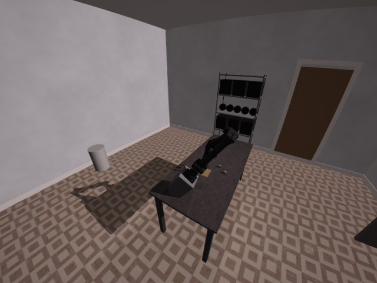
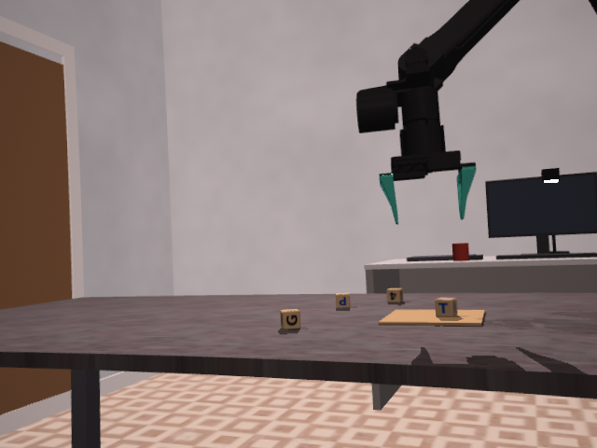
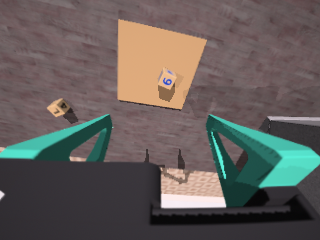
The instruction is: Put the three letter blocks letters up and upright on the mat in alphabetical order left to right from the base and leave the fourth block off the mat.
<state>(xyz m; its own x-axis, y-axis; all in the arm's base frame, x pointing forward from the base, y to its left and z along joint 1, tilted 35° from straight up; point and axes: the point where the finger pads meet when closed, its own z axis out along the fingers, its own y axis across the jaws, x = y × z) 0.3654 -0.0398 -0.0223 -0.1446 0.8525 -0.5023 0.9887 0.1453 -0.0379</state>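
My hand is 140 mm above the block, 20 mm past it and 10 mm to the right of it. From my hand the other things lie so: mat: 150 mm below, 10 mm to the left.
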